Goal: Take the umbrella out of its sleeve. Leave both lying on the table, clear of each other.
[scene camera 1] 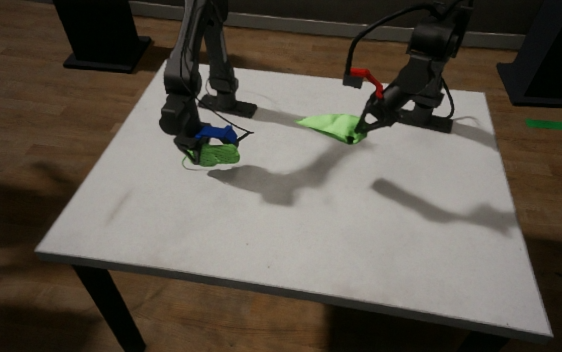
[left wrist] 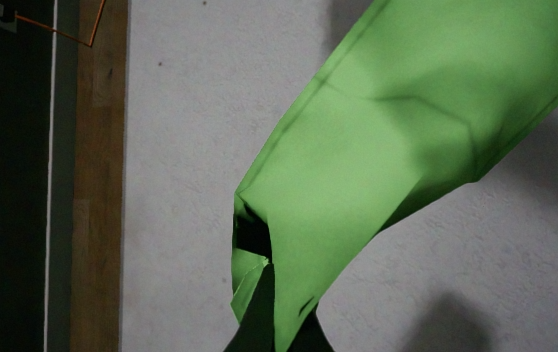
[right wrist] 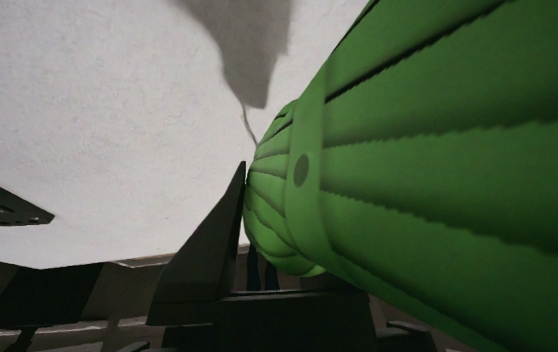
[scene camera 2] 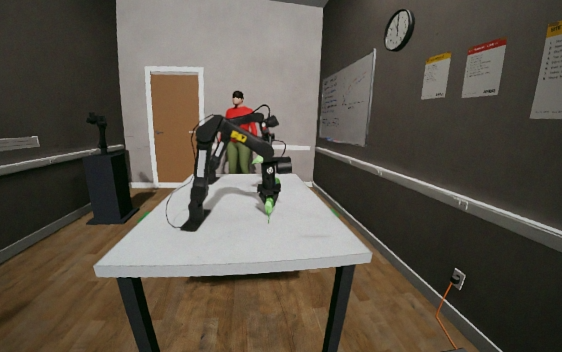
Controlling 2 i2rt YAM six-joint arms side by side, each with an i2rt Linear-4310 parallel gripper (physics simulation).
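The dark green folded umbrella (scene camera 1: 220,154) (scene camera 2: 269,205) (right wrist: 425,170) is out of its sleeve. My right gripper (scene camera 1: 201,154) (right wrist: 272,167) is shut on it and holds it above the table at the picture's left in scene camera 1. One finger shows against its rounded end in the right wrist view; the other is hidden. A thin cord hangs from it. The light green sleeve (scene camera 1: 330,125) (left wrist: 345,145) hangs limp from my left gripper (scene camera 1: 357,134) (left wrist: 279,277), which is shut on its edge, above the table right of the umbrella in scene camera 1. The two are apart.
The white table (scene camera 1: 320,250) (scene camera 2: 225,250) lies under both arms, which are mounted along its back edge in scene camera 1. Dark pedestals (scene camera 1: 100,35) (scene camera 2: 109,185) stand off the table. A person in a red top (scene camera 2: 239,112) stands beyond it in scene camera 2.
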